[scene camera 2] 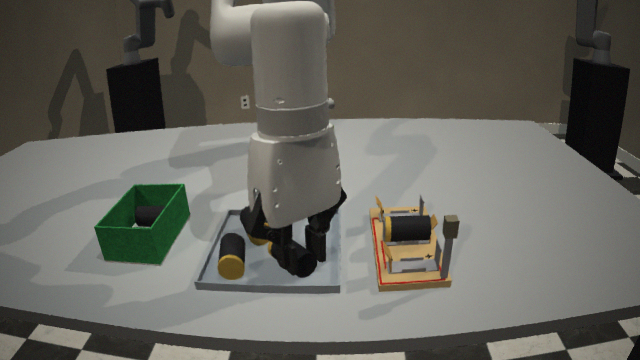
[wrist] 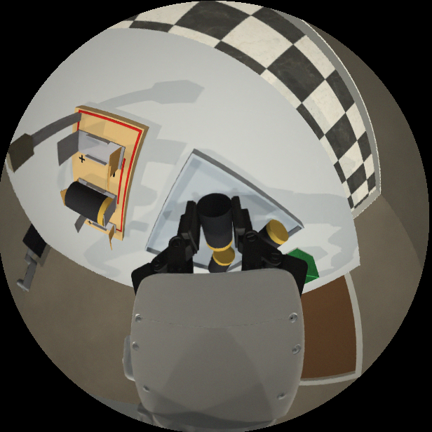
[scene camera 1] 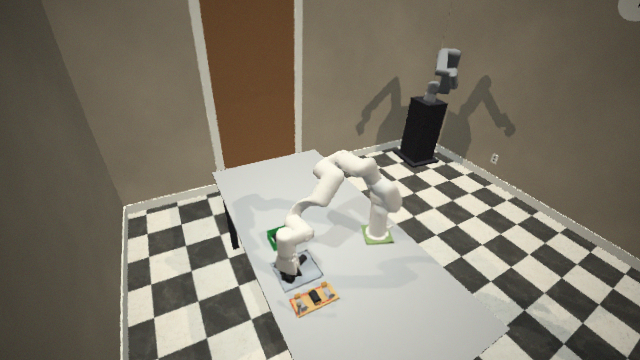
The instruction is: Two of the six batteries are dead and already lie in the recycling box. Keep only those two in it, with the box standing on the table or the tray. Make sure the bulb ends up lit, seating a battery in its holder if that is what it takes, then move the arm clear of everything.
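Frame: origin at the arm's base, x ahead, y left, z up, level; millimetres.
Where they show: gripper, fingertip midpoint: [scene camera 2: 302, 263] [scene camera 1: 288, 279]; arm's base, link origin: [scene camera 1: 376, 232].
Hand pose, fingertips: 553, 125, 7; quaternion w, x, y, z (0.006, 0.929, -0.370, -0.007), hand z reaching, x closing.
Note:
Each offset is from my fingertips to the centre of the thing, as dx, dy, dz. "spot": to the spot under its first point. Level surfaces: height alone.
My gripper [scene camera 1: 290, 277] [scene camera 2: 303, 256] [wrist: 214, 208] is shut on a black battery with a yellow end @(-16, -17, +1) [scene camera 2: 301, 262] [wrist: 216, 220], low over the tray @(-58, -51, -13) [scene camera 2: 270, 288] [wrist: 245, 185]. A second battery @(-4, -94, +1) [scene camera 2: 232, 250] [wrist: 276, 231] lies at the tray's left in scene view 2; a third @(-89, -85, +1) [scene camera 2: 259, 240] [wrist: 222, 257] is partly hidden behind the gripper. The holder board @(-77, +129, +27) [scene camera 1: 332, 298] [scene camera 2: 415, 287] [wrist: 131, 172] bears one battery @(-77, +129, +9) [scene camera 1: 314, 296] [scene camera 2: 410, 228] [wrist: 86, 200] in its middle bay; the front bay is empty. The bulb block @(spot: +18, +174, +65) [scene camera 2: 451, 227] [wrist: 21, 151] looks dark. The green box @(-58, -261, +11) [scene camera 2: 132, 245] [wrist: 305, 263] shows one battery @(-94, -264, +1) [scene camera 2: 148, 215]; its near interior is hidden.
The box and the holder board stand on opposite sides of the tray on the grey table @(dz -19) [scene camera 1: 375, 320] [scene camera 2: 525, 225]. The bulb's post @(+10, +175, +21) [scene camera 2: 446, 257] and the upright metal contacts rise above the board. The arm's base stands on a green plate [scene camera 1: 370, 241] farther back.

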